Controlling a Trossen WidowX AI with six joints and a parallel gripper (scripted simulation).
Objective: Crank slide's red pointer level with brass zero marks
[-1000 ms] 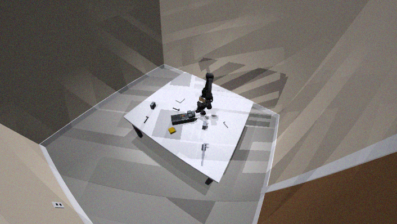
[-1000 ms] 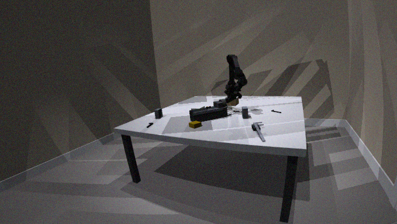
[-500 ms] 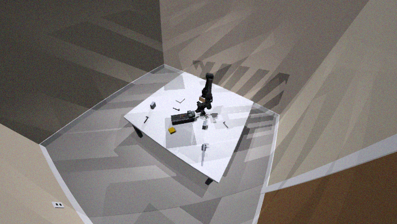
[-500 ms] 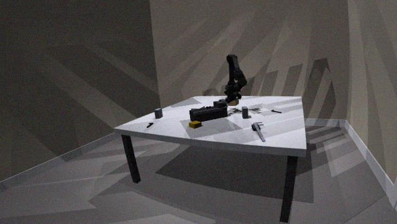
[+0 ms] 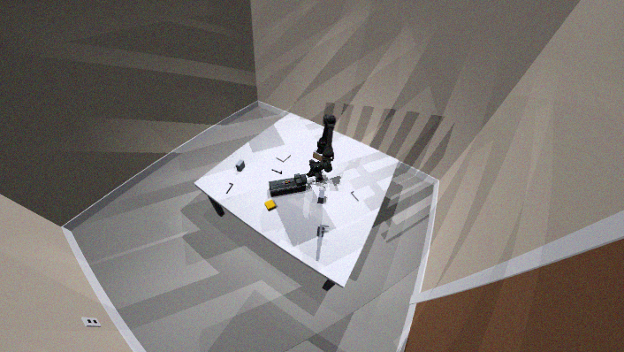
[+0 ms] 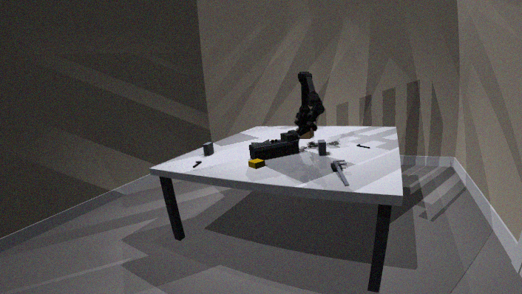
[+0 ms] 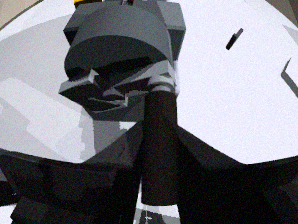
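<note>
The dark crank handle lies 10 mm behind my gripper tip, 10 mm to the left of it and 30 mm above it. From my gripper tip the other things lie so: yellow block: 300 mm ahead, 150 mm to the right, 70 mm below; then red pointer: 110 mm ahead, 100 mm to the right.
</note>
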